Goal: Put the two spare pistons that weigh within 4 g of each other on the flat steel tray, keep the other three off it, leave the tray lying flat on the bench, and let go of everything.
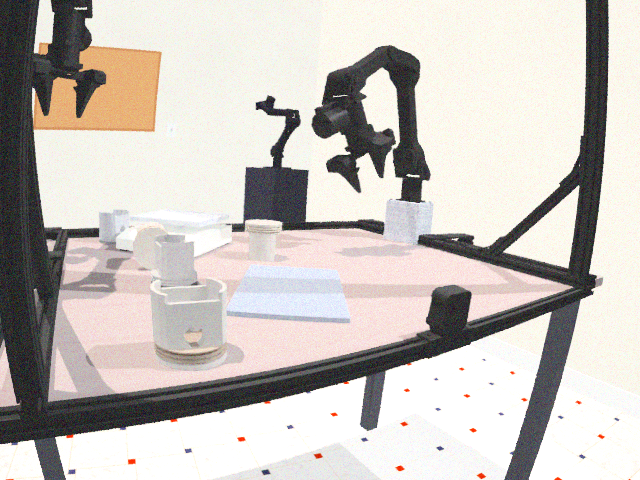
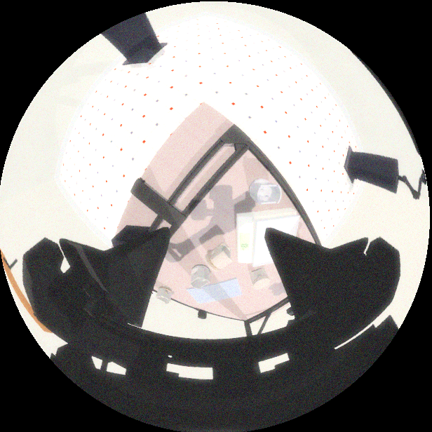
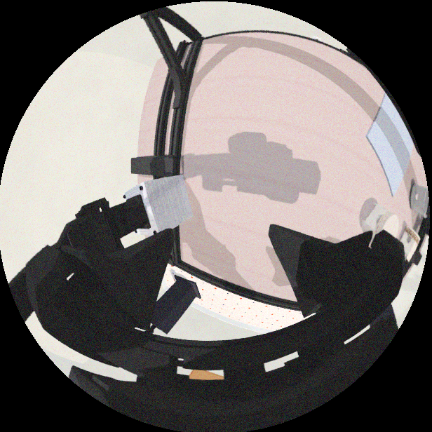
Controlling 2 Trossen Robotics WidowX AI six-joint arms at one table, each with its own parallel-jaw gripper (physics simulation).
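Frame: origin at the left arm's base, x ahead, y left, z up, level; centimetres.
Where they show: left gripper, fingertip midpoint: (image 1: pixel 62 117); right gripper, fingertip midpoint: (image 1: pixel 370 185); right arm's base, link origin: (image 1: pixel 410 201).
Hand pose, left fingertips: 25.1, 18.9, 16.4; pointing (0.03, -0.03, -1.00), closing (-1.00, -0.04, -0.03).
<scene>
Things, the pixels of their top centre, and the offset from my left fingertips, as dx, dy, dz. "pt": a spot on its surface instead. Level surfaces: height alone.
- light-blue flat tray, top centre: (image 1: pixel 291 286) +4.5, -49.0, -26.1
- large piston, top centre: (image 1: pixel 188 285) -20.3, -49.2, -19.9
- beige-crowned piston, top centre: (image 1: pixel 152 224) +4.0, -22.5, -19.6
- cream piston, top centre: (image 1: pixel 263 222) +22.1, -35.2, -19.9
- white box-like scale, surface spot: (image 1: pixel 222 236) pt +25.7, -23.5, -24.5
- bench, surface height: dz -26.8
The light-blue flat tray (image 1: pixel 294 297) (image 2: pixel 215 291) (image 3: pixel 392 145) lies flat on the bench, bare. A large piston (image 1: pixel 190 322) (image 2: pixel 164 294) stands crown down in front. A grey piston (image 1: pixel 174 258) (image 2: pixel 200 276) is behind it. A beige-crowned piston (image 1: pixel 146 245) (image 2: pixel 219 256) is tipped on its side. A cream piston (image 1: pixel 263 242) (image 2: pixel 260 277) (image 3: pixel 372 216) stands crown up behind the tray. A grey piston (image 1: pixel 113 225) (image 2: pixel 265 191) stands at the far left. My left gripper (image 1: pixel 62 114) (image 2: pixel 218 232) and right gripper (image 1: pixel 371 183) (image 3: pixel 221 229) are open, empty, above the bench.
A white box-like scale (image 1: pixel 222 236) (image 2: pixel 245 230) with a clear-looking cover and an unreadable green display stands at the back left. Black rails edge the bench (image 1: pixel 387 310). A black block (image 1: pixel 449 310) is fixed to the front rail. A dark frame post (image 1: pixel 18 206) rises at left.
</scene>
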